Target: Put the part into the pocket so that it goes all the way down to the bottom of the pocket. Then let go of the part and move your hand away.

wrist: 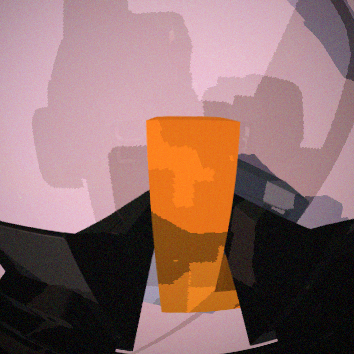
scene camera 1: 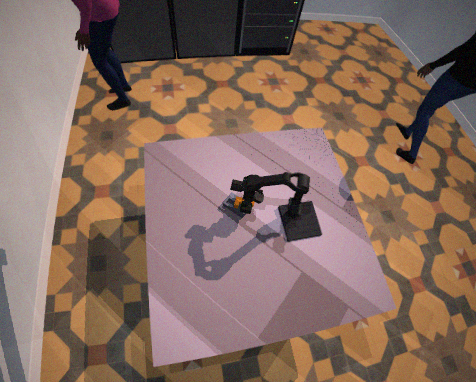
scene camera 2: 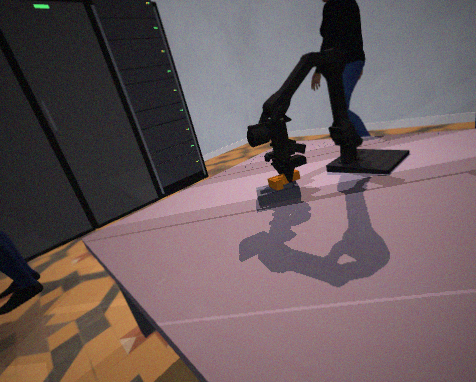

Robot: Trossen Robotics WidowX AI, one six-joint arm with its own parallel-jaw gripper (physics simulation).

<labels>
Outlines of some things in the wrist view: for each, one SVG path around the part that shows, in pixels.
My gripper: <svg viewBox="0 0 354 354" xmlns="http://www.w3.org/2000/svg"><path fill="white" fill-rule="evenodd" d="M233 193L224 252L239 300L249 345L276 338L277 341L220 354L354 354L354 218L307 228ZM149 189L108 216L76 233L35 228L0 220L0 265L5 271L0 277L0 354L129 354L116 352L115 349L133 350L154 249Z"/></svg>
An orange L-shaped part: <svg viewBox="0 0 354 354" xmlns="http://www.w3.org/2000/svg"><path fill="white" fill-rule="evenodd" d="M147 119L146 142L150 209L161 312L201 312L240 308L226 255L223 254L234 190L240 121L214 116L155 116Z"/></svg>
</labels>
